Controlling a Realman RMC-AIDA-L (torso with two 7-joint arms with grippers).
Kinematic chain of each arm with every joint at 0, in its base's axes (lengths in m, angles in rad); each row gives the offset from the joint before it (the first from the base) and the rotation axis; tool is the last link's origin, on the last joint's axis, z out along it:
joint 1: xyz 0 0 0.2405 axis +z
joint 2: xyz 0 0 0 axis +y
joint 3: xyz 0 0 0.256 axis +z
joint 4: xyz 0 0 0 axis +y
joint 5: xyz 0 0 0.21 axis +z
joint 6: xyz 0 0 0 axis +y
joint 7: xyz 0 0 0.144 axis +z
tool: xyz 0 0 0
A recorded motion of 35 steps. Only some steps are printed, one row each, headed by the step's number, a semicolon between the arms.
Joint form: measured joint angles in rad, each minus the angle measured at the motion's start. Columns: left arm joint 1, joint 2, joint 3, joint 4, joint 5, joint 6, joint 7; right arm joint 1, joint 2, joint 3, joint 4, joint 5, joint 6, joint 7.
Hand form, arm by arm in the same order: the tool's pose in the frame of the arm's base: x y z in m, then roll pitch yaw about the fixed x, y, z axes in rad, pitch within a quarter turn. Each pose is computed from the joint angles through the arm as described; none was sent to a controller.
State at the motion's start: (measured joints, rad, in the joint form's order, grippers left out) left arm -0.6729 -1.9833 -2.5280 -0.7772 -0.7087 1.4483 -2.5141; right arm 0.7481 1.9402 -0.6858 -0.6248 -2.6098 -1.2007 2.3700
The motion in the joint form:
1: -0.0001 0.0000 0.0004 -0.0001 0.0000 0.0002 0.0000; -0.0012 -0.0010 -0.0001 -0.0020 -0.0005 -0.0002 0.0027
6: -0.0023 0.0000 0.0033 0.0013 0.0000 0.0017 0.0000; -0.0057 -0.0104 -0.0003 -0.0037 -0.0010 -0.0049 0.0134
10: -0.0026 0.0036 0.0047 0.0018 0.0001 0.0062 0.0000; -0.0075 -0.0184 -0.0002 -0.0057 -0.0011 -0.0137 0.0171
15: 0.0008 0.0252 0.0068 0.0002 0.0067 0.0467 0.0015; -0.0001 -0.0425 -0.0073 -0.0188 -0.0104 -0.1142 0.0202
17: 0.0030 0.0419 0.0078 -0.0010 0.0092 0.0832 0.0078; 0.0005 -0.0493 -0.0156 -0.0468 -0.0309 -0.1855 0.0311
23: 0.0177 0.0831 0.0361 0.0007 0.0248 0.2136 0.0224; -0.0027 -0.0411 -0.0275 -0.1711 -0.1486 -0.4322 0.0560
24: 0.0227 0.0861 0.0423 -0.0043 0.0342 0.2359 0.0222; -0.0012 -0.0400 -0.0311 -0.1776 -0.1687 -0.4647 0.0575
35: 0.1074 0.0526 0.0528 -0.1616 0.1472 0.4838 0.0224; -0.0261 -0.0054 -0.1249 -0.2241 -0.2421 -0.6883 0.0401
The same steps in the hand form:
1: -0.2815 0.3822 0.0548 -3.0303 -0.3720 1.3828; 0.3063 0.4071 0.0505 -2.7022 0.2740 -1.1670
6: -0.2805 0.3824 0.0541 -3.0308 -0.3677 1.3801; 0.3091 0.4066 0.0553 -2.6979 0.2789 -1.1791
10: -0.2806 0.3823 0.0553 -3.0298 -0.3642 1.3786; 0.3103 0.4063 0.0591 -2.6965 0.2785 -1.1835
15: -0.2831 0.3786 0.0632 -3.0266 -0.3368 1.3748; 0.3052 0.4007 0.0671 -2.7327 0.2147 -1.1917
17: -0.2841 0.3753 0.0692 -3.0283 -0.3127 1.3676; 0.3019 0.3953 0.0720 -2.7448 0.1649 -1.1985
23: -0.2882 0.3573 0.0794 -3.0442 -0.1914 1.3590; 0.2929 0.3706 0.0847 -2.7545 -0.0248 -1.2326
24: -0.2897 0.3531 0.0803 -3.0424 -0.1668 1.3611; 0.2926 0.3662 0.0850 -2.7557 -0.0589 -1.2432
35: -0.2999 0.3018 0.0882 -3.0339 0.0355 1.4000; 0.2886 0.3260 0.0730 -2.8031 -0.3318 -1.2876

